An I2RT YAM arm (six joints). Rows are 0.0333 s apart.
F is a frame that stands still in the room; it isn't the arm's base.
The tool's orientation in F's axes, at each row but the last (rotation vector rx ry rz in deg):
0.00, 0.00, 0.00
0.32, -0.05, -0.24
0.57, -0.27, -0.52
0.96, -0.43, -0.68
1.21, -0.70, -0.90
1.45, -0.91, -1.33
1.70, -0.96, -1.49
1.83, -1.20, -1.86
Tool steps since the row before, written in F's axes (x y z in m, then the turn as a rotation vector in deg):
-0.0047, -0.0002, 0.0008, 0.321, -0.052, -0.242
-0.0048, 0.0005, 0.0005, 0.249, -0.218, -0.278
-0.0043, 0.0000, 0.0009, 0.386, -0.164, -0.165
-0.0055, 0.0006, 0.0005, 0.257, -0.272, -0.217
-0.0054, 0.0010, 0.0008, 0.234, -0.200, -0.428
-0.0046, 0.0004, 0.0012, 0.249, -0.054, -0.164
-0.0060, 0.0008, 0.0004, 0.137, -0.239, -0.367
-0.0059, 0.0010, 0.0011, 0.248, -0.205, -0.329
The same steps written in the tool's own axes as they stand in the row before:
-0.0047, -0.0002, 0.0008, 0.321, -0.052, -0.242
-0.0048, 0.0005, 0.0005, 0.250, -0.219, -0.277
-0.0043, 0.0000, 0.0009, 0.387, -0.162, -0.165
-0.0055, 0.0005, 0.0005, 0.259, -0.273, -0.214
-0.0054, 0.0009, 0.0008, 0.232, -0.205, -0.427
-0.0046, 0.0003, 0.0013, 0.248, -0.052, -0.167
-0.0060, 0.0007, 0.0005, 0.137, -0.246, -0.362
-0.0059, 0.0008, 0.0012, 0.248, -0.207, -0.328

